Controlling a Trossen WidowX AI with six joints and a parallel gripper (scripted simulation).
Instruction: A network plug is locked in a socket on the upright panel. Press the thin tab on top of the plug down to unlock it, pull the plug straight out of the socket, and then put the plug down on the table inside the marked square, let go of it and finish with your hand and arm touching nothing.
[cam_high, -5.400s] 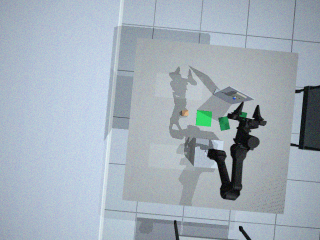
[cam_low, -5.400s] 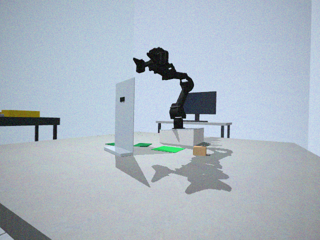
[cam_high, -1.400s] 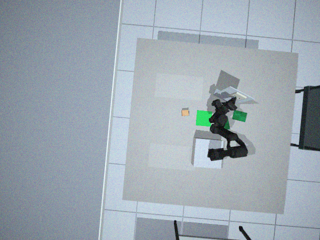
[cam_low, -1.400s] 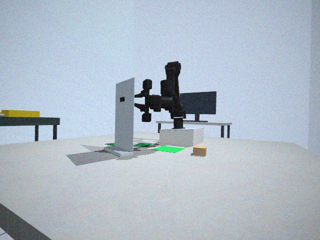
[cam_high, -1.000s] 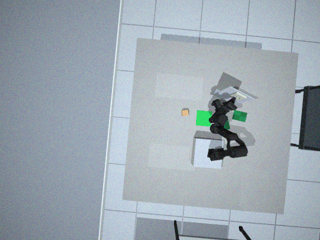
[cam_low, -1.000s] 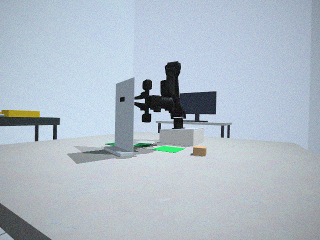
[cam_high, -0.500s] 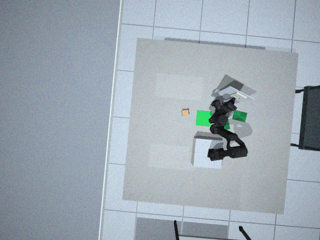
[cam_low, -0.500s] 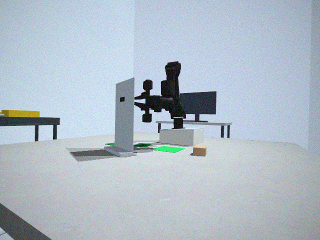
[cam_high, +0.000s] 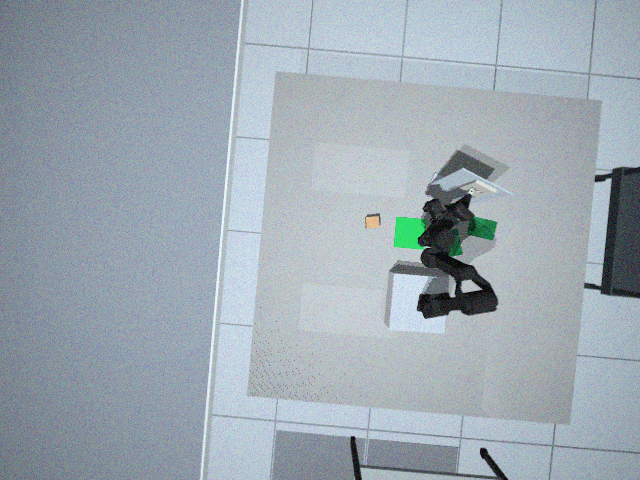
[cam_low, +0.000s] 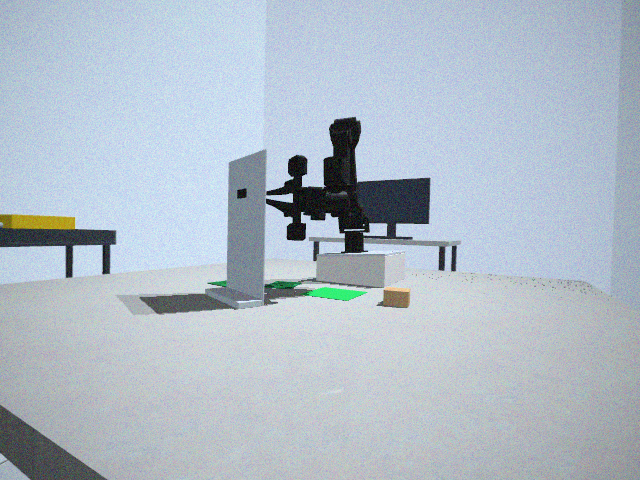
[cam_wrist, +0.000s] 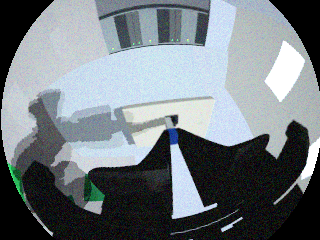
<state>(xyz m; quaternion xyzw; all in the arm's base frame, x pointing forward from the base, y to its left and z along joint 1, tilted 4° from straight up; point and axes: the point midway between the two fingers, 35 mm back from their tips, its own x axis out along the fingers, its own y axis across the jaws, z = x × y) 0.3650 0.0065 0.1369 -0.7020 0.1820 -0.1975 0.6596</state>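
Now: the green marked square 15 cm behind my gripper tip, 11 cm to the left of it and 22 cm below it. Also, from my gripper tip: orange block: 13 cm behind, 26 cm to the left, 20 cm below; upright grey panel: 4 cm ahead, 2 cm to the right, 8 cm below; network plug: 1 cm ahead.
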